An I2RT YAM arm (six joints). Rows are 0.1 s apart.
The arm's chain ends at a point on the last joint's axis. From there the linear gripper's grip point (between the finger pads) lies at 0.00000 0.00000 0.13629 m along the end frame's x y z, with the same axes.
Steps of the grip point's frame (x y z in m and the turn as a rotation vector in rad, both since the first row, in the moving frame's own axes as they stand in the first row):
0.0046, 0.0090, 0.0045, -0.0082, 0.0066, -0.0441
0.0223, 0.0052, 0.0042, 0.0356, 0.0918, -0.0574
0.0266, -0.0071, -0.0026, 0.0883, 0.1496, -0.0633
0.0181, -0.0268, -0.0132, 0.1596, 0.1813, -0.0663
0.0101, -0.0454, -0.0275, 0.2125, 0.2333, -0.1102
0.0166, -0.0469, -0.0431, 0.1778, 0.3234, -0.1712
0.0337, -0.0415, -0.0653, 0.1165, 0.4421, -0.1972
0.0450, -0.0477, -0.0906, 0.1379, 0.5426, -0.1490
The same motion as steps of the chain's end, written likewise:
0.0037, 0.0079, 0.0045, -0.0082, 0.0066, -0.0441
0.0100, 0.0104, 0.0049, 0.0356, 0.0918, -0.0574
0.0067, 0.0055, -0.0005, 0.0883, 0.1496, -0.0633
-0.0056, -0.0045, -0.0092, 0.1596, 0.1813, -0.0663
-0.0195, -0.0152, -0.0208, 0.2125, 0.2333, -0.1102
-0.0242, -0.0196, -0.0339, 0.1778, 0.3234, -0.1712
-0.0226, -0.0205, -0.0513, 0.1165, 0.4421, -0.1972
-0.0235, -0.0246, -0.0698, 0.1379, 0.5426, -0.1490

